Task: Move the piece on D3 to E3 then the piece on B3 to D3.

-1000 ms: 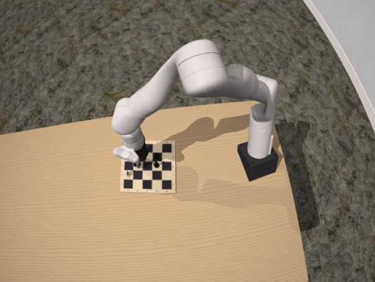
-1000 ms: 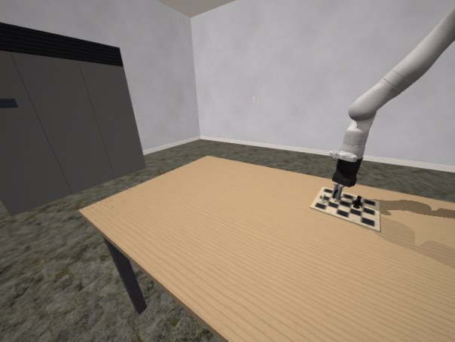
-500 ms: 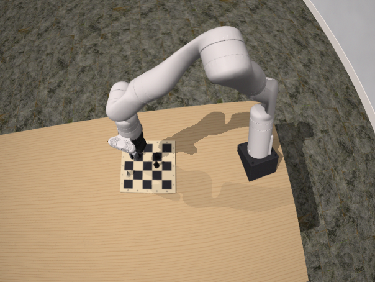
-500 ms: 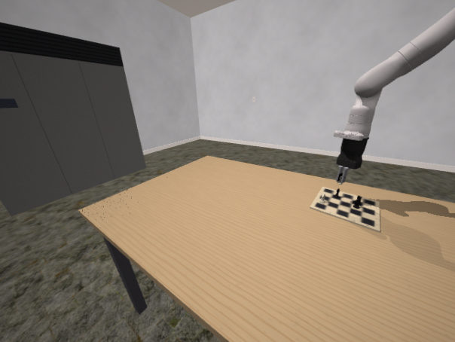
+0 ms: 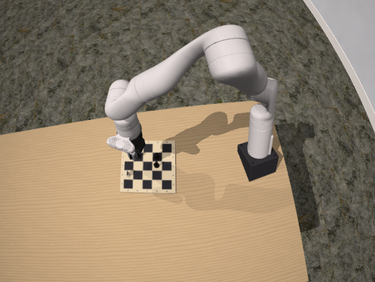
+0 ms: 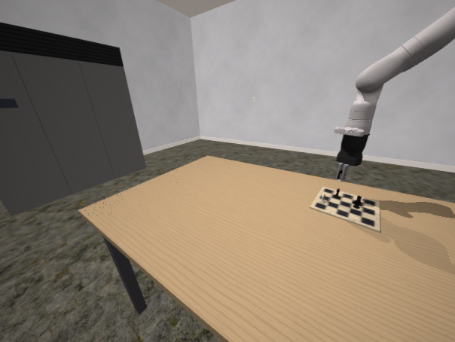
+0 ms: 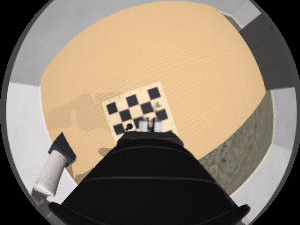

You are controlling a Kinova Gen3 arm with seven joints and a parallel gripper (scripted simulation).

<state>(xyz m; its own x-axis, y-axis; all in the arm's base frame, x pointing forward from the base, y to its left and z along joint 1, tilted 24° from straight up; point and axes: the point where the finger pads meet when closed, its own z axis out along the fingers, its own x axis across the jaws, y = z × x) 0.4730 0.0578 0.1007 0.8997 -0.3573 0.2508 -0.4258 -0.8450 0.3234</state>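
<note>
My gripper is now 40 mm short of the light piece, 30 mm to the right of it and 110 mm above it. The rest, counted from my hand: chessboard: 40 mm behind, 130 mm below.
</note>
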